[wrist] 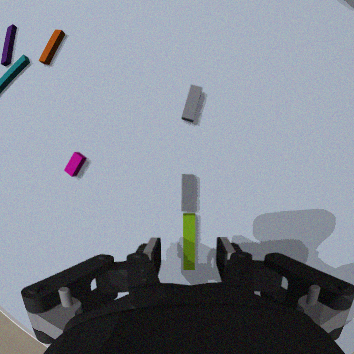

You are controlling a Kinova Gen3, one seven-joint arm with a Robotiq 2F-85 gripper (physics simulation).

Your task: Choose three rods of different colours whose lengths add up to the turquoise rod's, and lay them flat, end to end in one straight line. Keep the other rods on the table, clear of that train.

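Places are measured from the arm's base along level axes (x ahead, y left, z up), in metres.
Pixels of known places: gripper, fingertip midpoint: (188, 249).
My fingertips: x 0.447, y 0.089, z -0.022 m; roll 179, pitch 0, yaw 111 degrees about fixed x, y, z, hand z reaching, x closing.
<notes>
For each thing: its top centre in the pictures, then the offset to it from my fingertips. "spot": a spot on its surface instead. Level surfaces: height alone.
- lime rod, top centre: (188, 243) 0.004 m ahead, 0.002 m left, 0.026 m down
- magenta short rod, top centre: (72, 163) 0.025 m back, 0.118 m right, 0.026 m down
- turquoise rod, surface spot: (14, 73) spot: 0.092 m back, 0.242 m right, 0.031 m down
- orange rod, top centre: (49, 44) 0.131 m back, 0.201 m right, 0.026 m down
- purple rod, top centre: (6, 42) 0.129 m back, 0.284 m right, 0.026 m down
- pale table top, surface height: 0.036 m down
My gripper (188, 249) is open, with its fingers apart on either side of a lime green rod. The lime rod (189, 242) lies lengthwise below the near grey rod (188, 193), in line with it and with its upper end close to that rod's lower end; I cannot tell whether they touch. Another grey rod (192, 103) lies farther up, slightly slanted. A magenta short rod (75, 164) lies at the left. A turquoise rod (14, 73) is at the upper left, partly cut off by the view's edge. An orange rod (52, 47) and a purple rod (8, 45) lie near it.
The pale table top (125, 115) carries the rods. Its edge shows at the lower left, with a brown surface (15, 332) beyond. Shadows of the arm and gripper fall at the right. A dark shape shows at the top right corner.
</notes>
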